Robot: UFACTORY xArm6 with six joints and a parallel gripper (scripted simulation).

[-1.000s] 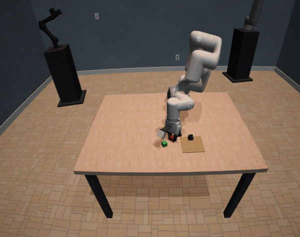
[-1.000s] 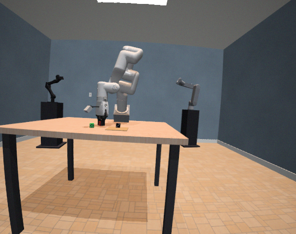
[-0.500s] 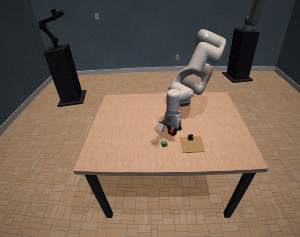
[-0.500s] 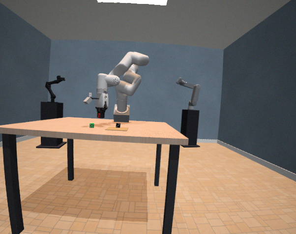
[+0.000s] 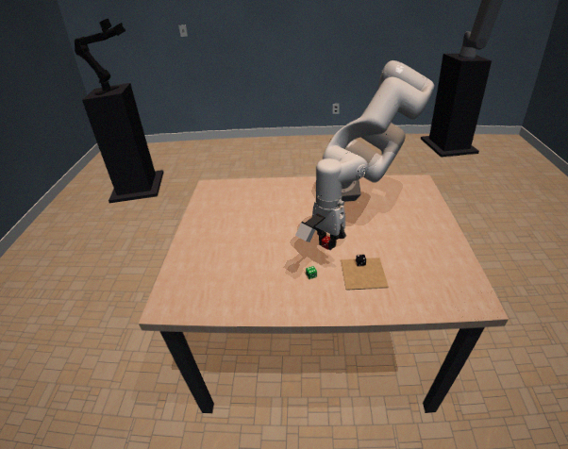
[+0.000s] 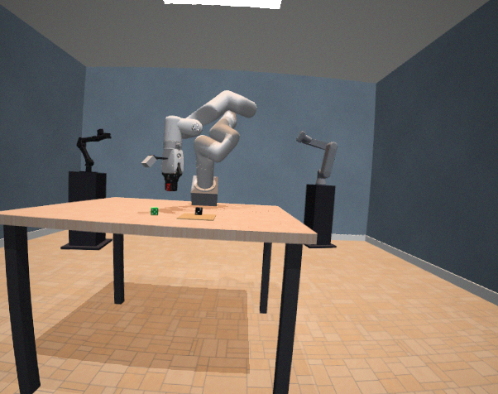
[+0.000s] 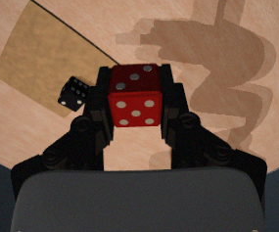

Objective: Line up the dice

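My gripper is now 10 mm short of the black die, 120 mm to the right of it and 100 mm above it. Also, from my hand: green die: 30 mm ahead, 60 mm to the right, 110 mm below; then tan mat: 60 mm ahead, 120 mm to the left, 120 mm below; then red die: 10 mm below.
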